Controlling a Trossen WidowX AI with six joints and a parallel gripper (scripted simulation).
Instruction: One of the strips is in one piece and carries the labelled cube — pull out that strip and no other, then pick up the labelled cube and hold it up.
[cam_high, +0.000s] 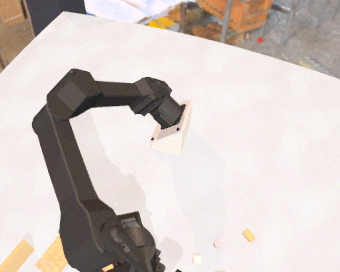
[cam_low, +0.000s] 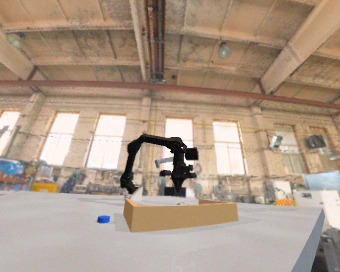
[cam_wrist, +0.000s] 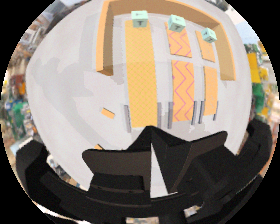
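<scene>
My gripper tip is now 9 cm short of the yellow strip, 2 cm to the left of it and 7 cm above it. Also, from my gripper tip: blue disc: 10 cm ahead, 35 cm to the right, 7 cm below.
</scene>
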